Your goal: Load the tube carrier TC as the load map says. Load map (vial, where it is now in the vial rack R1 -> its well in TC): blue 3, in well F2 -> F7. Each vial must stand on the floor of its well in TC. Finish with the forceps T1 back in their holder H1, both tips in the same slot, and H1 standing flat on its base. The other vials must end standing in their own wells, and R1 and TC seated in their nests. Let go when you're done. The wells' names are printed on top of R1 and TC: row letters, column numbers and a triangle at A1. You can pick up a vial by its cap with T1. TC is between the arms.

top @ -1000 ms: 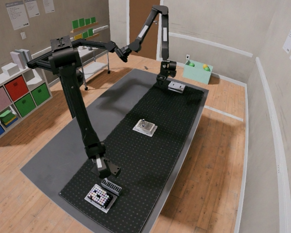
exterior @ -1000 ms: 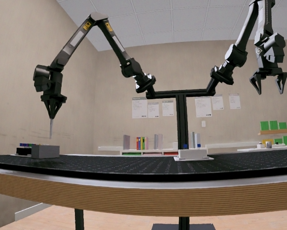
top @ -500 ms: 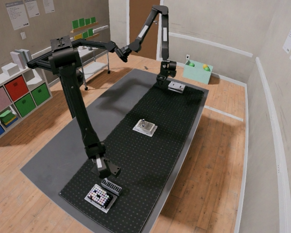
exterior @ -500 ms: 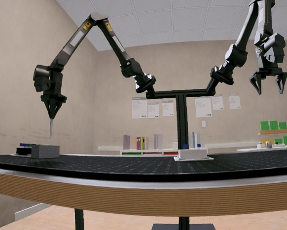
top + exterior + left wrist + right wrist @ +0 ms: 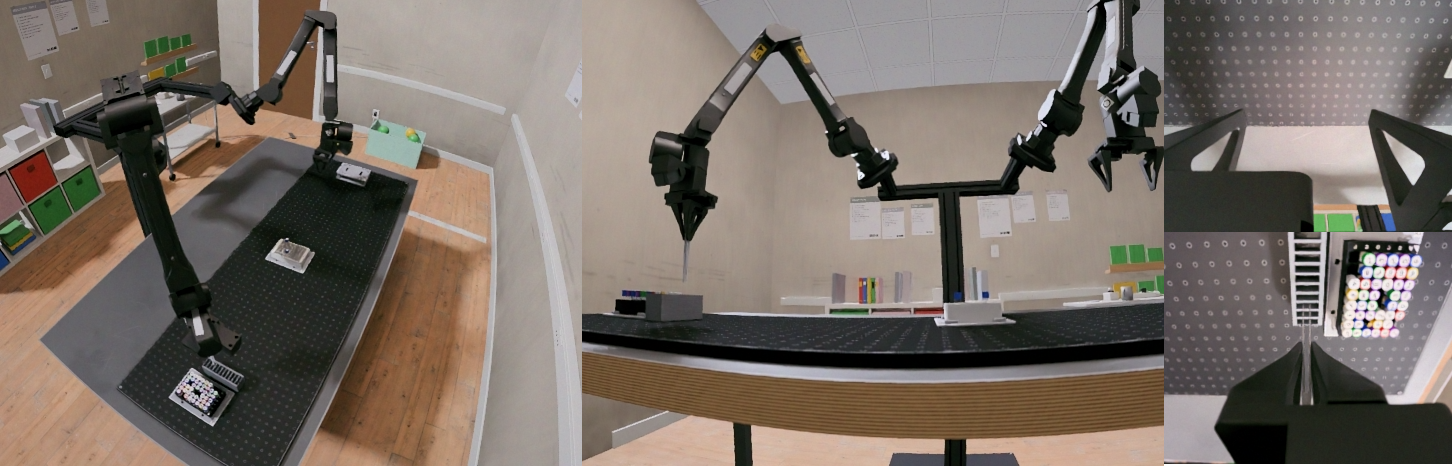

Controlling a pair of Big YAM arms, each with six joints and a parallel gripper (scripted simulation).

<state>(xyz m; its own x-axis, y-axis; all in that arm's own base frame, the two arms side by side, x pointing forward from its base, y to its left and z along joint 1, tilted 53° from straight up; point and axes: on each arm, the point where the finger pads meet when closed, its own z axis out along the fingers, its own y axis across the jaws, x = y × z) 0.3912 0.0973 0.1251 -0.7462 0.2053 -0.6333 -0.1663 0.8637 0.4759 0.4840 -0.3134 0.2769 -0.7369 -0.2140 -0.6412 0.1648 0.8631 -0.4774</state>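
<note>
Now: right hand 2 cm short of the grey holder H1 and 16 cm above it.
</note>
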